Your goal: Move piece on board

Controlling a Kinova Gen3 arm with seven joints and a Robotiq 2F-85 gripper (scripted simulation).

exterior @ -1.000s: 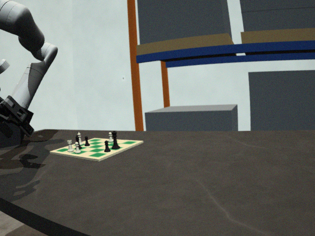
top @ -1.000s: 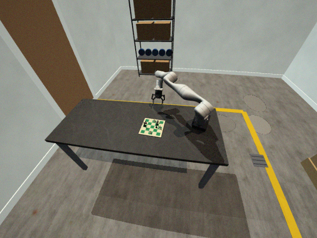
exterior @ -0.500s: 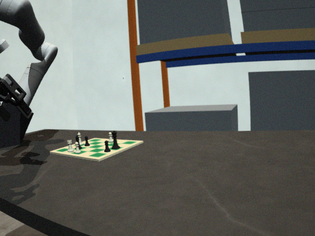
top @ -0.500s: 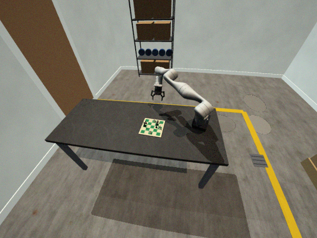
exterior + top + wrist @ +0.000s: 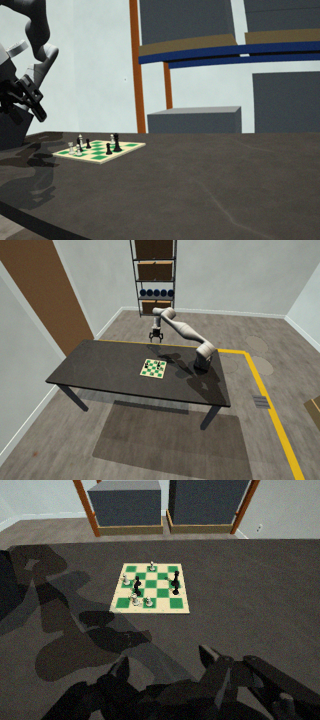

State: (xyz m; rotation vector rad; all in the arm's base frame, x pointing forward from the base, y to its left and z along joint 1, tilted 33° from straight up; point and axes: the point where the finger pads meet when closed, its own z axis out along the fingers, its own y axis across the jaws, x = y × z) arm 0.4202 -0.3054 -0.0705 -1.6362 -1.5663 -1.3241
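My gripper is now 9 cm short of the tall black piece, 24 cm to the right of it and 10 cm above it. From my hand the other things lie so: green-and-cream chessboard: 1 cm ahead, 25 cm to the left, 13 cm below; white rook: 4 cm behind, 18 cm to the left, 11 cm below; white bishop: 7 cm behind, 27 cm to the left, 10 cm below.
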